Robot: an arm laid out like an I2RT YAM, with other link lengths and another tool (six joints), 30 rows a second.
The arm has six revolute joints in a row. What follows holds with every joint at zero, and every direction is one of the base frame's.
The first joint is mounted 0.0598 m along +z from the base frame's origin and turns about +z.
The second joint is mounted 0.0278 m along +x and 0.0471 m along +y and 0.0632 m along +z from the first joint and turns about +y.
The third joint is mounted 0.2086 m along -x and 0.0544 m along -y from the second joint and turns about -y.
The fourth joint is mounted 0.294 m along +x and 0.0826 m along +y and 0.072 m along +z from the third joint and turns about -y.
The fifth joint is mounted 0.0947 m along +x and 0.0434 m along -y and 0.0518 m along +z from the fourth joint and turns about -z.
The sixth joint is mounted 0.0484 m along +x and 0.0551 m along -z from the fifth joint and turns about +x.
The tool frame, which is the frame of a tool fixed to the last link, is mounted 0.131 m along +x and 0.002 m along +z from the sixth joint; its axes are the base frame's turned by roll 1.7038, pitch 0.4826 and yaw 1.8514 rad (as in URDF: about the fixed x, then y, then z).
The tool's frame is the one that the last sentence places.
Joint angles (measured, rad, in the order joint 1, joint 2, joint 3, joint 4, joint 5, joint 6), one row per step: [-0.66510, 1.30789, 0.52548, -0.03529, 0.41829, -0.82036]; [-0.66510, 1.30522, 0.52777, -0.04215, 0.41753, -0.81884]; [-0.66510, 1.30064, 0.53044, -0.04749, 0.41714, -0.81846]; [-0.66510, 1.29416, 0.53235, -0.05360, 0.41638, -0.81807]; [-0.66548, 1.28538, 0.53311, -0.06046, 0.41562, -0.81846]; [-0.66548, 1.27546, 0.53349, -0.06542, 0.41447, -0.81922]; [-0.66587, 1.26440, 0.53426, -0.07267, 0.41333, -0.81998]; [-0.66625, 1.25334, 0.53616, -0.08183, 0.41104, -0.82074]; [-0.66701, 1.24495, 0.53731, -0.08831, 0.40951, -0.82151]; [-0.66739, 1.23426, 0.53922, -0.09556, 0.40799, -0.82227]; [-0.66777, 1.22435, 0.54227, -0.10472, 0.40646, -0.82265]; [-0.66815, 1.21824, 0.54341, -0.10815, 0.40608, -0.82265]
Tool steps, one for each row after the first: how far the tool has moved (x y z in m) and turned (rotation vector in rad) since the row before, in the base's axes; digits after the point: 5 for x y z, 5 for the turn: [0.00001, 0.00015, 0.00077, 0.00198, 0.00008, -0.00050]; [0.00049, -0.00031, 0.00195, -0.00086, -0.00195, 0.00001]; [0.00043, -0.00018, 0.00219, -0.00088, -0.00241, 0.00026]; [0.00014, -0.00015, 0.00244, -0.00131, -0.00217, 0.00040]; [0.00059, -0.00022, 0.00302, -0.00283, -0.00418, 0.00130]; [0.00034, -0.00023, 0.00322, -0.00237, -0.00357, 0.00090]; [0.00048, -0.00010, 0.00333, -0.00125, -0.00346, 0.00171]; [0.00018, -0.00021, 0.00249, -0.00123, -0.00254, 0.00081]; [0.00057, -0.00032, 0.00358, -0.00266, -0.00433, 0.00118]; [0.00047, -0.00025, 0.00346, -0.00160, -0.00339, 0.00095]; [0.00029, -0.00035, 0.00223, -0.00216, -0.00317, -0.00011]
